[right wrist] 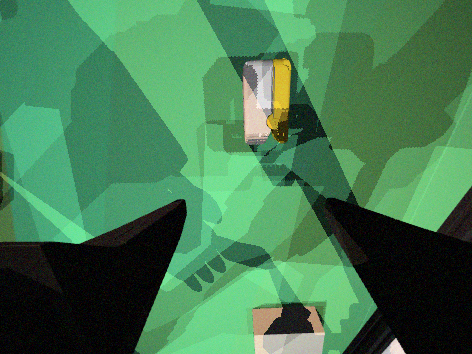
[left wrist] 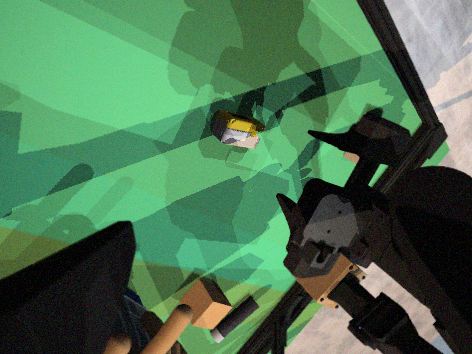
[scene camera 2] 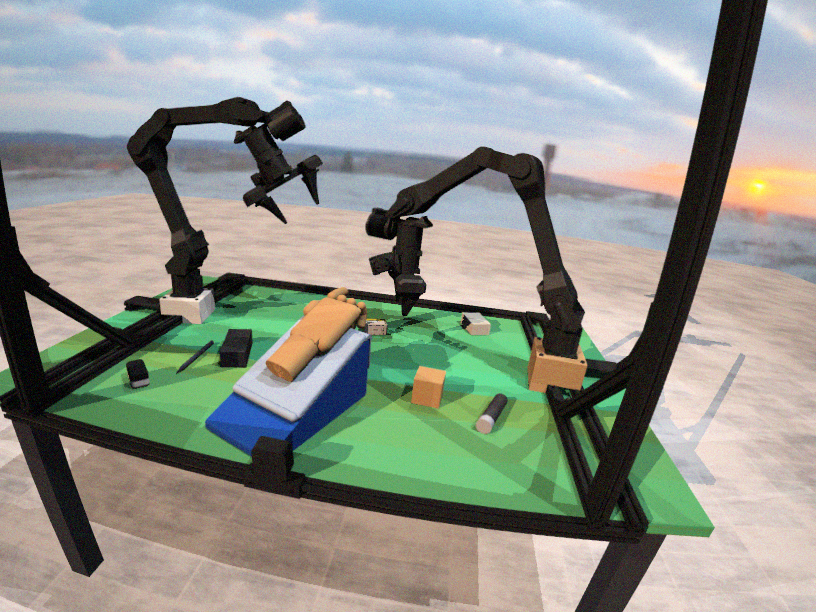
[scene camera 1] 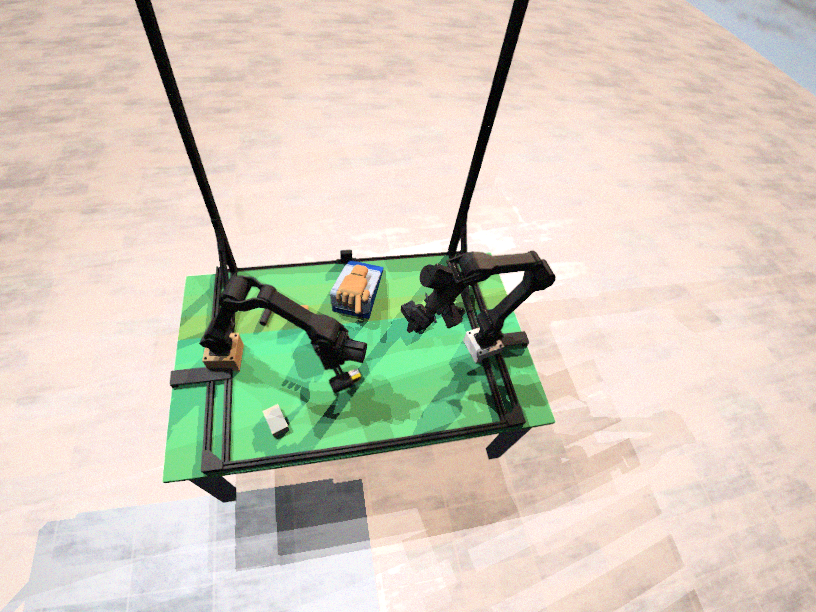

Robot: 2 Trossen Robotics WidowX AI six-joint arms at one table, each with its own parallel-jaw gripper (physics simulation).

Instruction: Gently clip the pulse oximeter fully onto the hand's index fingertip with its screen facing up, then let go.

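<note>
Pulse oximeter point(right wrist: 266, 83), point(left wrist: 230, 128). My right gripper point(scene camera 2: 401, 308), point(right wrist: 255, 205), point(left wrist: 294, 164), point(scene camera 1: 333, 374). My left gripper point(scene camera 2: 302, 213), point(left wrist: 264, 227), point(scene camera 1: 414, 326): open, holding nothing.
</note>
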